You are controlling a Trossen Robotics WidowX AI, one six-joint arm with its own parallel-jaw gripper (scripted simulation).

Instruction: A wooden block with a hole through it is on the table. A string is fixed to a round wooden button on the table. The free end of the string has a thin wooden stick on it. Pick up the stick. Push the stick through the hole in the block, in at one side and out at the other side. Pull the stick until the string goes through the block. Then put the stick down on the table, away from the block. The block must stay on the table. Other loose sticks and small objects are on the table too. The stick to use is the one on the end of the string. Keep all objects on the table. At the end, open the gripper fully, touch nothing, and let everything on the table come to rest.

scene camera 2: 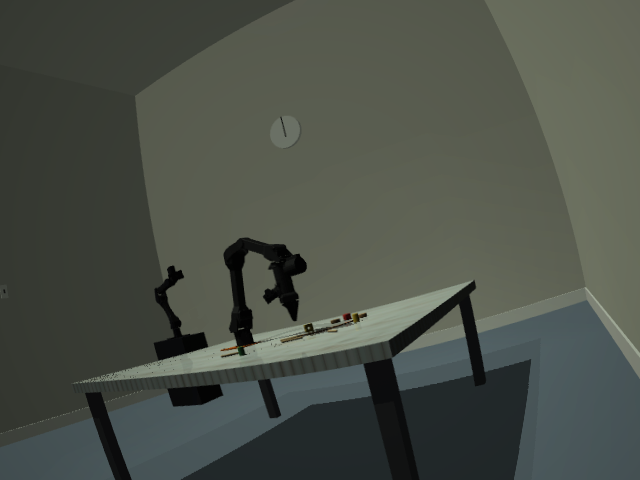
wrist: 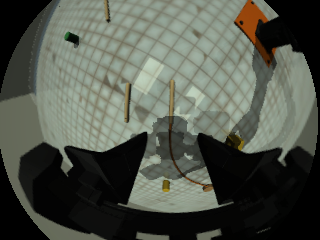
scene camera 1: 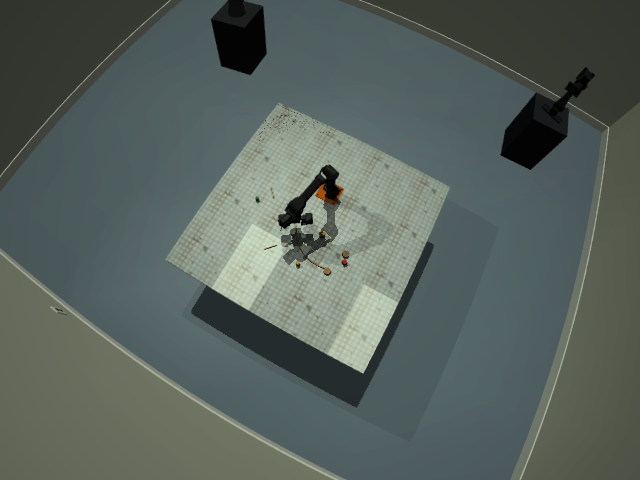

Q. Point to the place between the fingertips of the gripper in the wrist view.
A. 173, 135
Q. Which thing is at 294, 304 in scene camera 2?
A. The gripper.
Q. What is the gripper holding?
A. Nothing.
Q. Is the gripper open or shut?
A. Open.
